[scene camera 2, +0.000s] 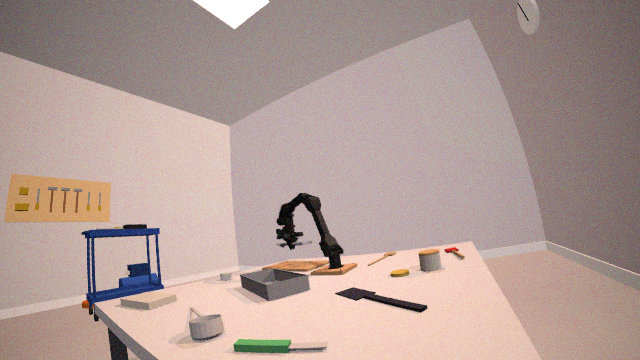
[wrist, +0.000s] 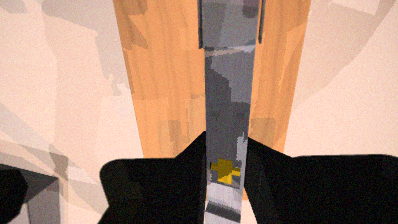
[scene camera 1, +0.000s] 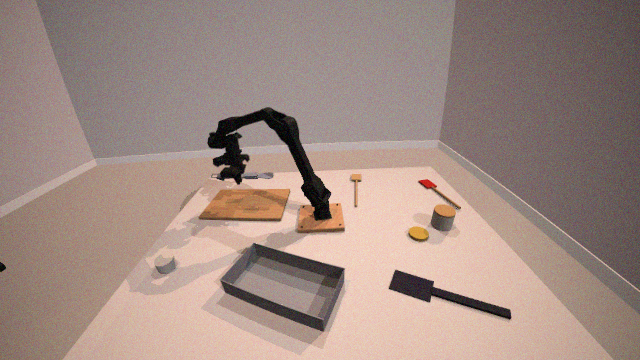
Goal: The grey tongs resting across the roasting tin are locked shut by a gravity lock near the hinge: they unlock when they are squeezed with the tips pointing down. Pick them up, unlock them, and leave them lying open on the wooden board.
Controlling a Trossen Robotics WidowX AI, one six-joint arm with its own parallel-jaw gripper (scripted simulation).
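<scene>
I can see my gripper in the pictures, and the wrist view shows it too. With my gripper, the pictures show me a black turner, a grey roasting tin and a wooden board.
</scene>
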